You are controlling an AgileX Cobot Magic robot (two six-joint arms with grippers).
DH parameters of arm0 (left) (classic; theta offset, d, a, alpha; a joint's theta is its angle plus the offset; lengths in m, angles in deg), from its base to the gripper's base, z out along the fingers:
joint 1: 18.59 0.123 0 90
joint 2: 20.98 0 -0.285 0
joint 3: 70.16 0 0.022 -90
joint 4: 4.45 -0.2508 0 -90
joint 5: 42.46 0 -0.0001 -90
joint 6: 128.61 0.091 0 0
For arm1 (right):
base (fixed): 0 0 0 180
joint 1: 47.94 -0.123 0 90
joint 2: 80.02 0 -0.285 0
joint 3: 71.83 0 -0.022 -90
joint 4: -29.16 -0.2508 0 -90
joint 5: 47.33 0 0.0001 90
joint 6: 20.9 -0.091 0 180
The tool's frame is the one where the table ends.
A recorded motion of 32 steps. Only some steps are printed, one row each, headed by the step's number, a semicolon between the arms.
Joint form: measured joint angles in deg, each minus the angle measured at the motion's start. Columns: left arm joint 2, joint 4, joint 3, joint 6, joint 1, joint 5; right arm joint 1, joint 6, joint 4, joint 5, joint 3, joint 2.
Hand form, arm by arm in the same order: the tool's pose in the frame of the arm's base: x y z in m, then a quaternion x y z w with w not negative. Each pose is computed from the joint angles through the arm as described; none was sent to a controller.
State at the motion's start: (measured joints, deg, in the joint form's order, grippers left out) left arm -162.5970 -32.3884 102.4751 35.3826 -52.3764 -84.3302; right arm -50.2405 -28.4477 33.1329 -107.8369 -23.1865 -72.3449
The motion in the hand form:
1: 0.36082 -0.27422 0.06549 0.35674 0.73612 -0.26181 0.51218; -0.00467 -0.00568 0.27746 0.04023 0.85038 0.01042 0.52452
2: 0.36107 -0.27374 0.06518 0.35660 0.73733 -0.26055 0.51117; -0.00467 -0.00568 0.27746 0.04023 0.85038 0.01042 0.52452
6: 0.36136 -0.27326 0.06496 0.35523 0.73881 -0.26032 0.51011; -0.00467 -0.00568 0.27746 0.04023 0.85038 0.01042 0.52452
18: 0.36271 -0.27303 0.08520 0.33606 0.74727 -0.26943 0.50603; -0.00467 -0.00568 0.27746 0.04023 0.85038 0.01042 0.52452
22: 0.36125 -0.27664 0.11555 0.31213 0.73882 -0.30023 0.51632; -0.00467 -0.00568 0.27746 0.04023 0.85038 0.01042 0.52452
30: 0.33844 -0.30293 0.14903 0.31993 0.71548 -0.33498 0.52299; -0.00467 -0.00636 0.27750 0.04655 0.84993 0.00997 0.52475
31: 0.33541 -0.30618 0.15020 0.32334 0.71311 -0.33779 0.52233; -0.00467 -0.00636 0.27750 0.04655 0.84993 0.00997 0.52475
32: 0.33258 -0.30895 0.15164 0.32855 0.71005 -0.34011 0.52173; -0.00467 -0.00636 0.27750 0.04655 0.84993 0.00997 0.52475
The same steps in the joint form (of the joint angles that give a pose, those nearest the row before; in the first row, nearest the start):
1: 0.00 0.06 0.00 -0.05 0.12 0.26; 0.00 0.00 0.00 0.00 0.00 0.00
2: 0.00 0.06 0.00 -0.04 0.18 0.47; 0.00 0.00 0.00 0.00 0.00 0.00
6: 0.00 0.07 0.00 -0.22 0.23 0.62; 0.00 0.00 0.00 0.00 0.00 0.00
18: 3.12 -1.05 -0.05 -4.62 0.28 3.35; 0.00 0.00 0.00 0.00 0.00 0.00
22: 7.01 -2.54 -0.05 -10.28 -0.04 3.35; 0.00 0.00 0.00 0.00 0.00 0.00
30: 11.36 -2.26 -0.05 -12.90 -4.51 4.14; 0.00 -0.83 0.49 0.00 0.00 0.00
31: 11.51 -2.26 -0.05 -12.90 -5.07 4.14; 0.00 -0.83 0.49 0.00 0.00 0.00
32: 11.71 -2.61 -0.05 -12.96 -5.53 4.14; 0.00 -0.83 0.49 0.00 0.00 0.00

